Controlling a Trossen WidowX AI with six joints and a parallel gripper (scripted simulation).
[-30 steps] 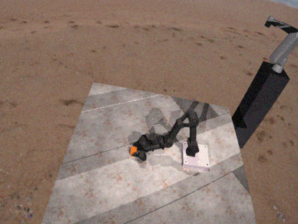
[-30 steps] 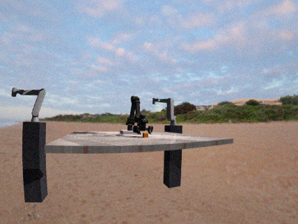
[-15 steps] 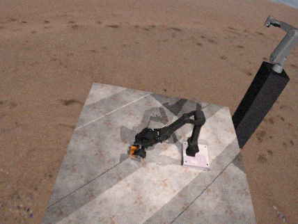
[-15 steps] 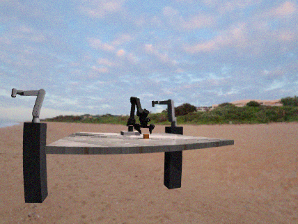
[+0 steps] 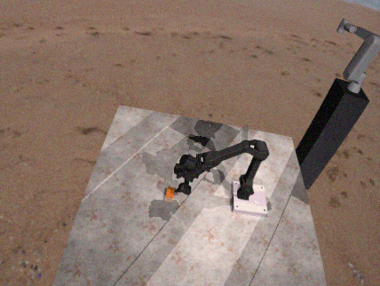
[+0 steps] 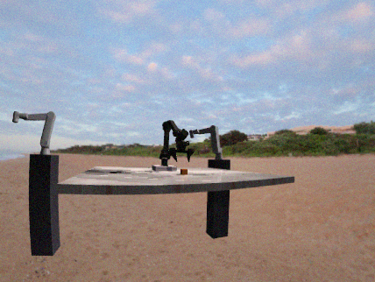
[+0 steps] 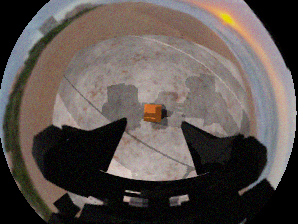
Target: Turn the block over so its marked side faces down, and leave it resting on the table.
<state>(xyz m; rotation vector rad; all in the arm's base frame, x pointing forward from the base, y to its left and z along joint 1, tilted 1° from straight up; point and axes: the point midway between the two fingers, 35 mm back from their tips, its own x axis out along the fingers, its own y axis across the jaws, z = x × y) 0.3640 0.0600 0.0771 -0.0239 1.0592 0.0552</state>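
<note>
Right now the small orange block is 7 cm below my gripper tip and 1 cm ahead of it.
</note>
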